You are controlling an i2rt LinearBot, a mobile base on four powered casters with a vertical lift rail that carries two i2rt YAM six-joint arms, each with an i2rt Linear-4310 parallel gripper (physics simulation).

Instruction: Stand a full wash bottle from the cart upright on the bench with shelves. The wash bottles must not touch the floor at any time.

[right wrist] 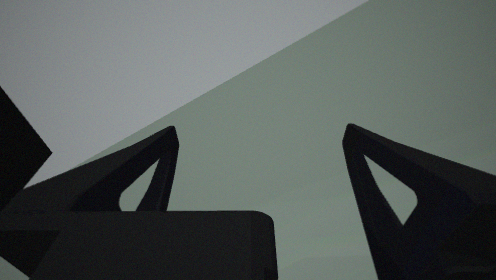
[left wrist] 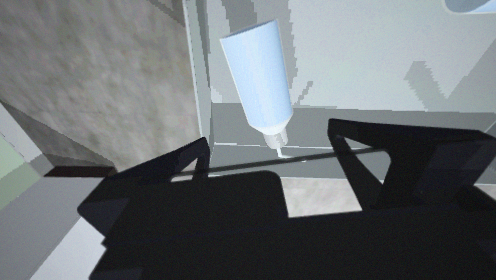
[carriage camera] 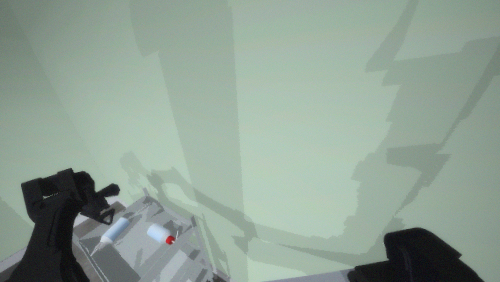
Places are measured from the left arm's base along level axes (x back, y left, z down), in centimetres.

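Where they show: left gripper, between the fingertips: [left wrist: 266,135] [carriage camera: 104,221]; right gripper, between the fingertips: [right wrist: 260,134].
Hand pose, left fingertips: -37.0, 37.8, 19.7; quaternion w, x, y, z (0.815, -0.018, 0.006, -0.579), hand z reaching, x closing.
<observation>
After its pixels a point has its place, as x, y, z.
A pale blue wash bottle with a whitish cap and nozzle [carriage camera: 116,230] {-36.9, 34.9, 27.1} [left wrist: 260,75] {-39.6, 36.6, 25.9} lies on its side in the tray of the grey cart [carriage camera: 145,215] {-48.7, 28.7, 31.8} [left wrist: 360,45] {-35.4, 25.2, 31.9}. A second pale blue bottle with a red cap [carriage camera: 159,233] {-33.4, 10.4, 26.0} lies to its right; part of a pale blue bottle [left wrist: 470,6] {-35.5, 18.0, 28.0} also shows at the top right of the left wrist view. My left gripper [carriage camera: 113,204] [left wrist: 266,135] {-37.0, 37.8, 19.7} is open and empty above the tray, near the first bottle's nozzle end. My right gripper [right wrist: 260,134] {27.3, -65.9, -63.4} is open and empty, away from the cart. The bench with shelves cannot be made out.
A low wall [left wrist: 202,85] {-41.1, 42.8, 27.6} edges the cart tray beside the first bottle. A mottled grey-brown surface [left wrist: 125,75] {-50.2, 99.7, 98.1} lies beyond that wall. Cart rails stand right of the red-capped bottle. A pale strip [carriage camera: 305,276] shows at the bottom of the carriage view.
</observation>
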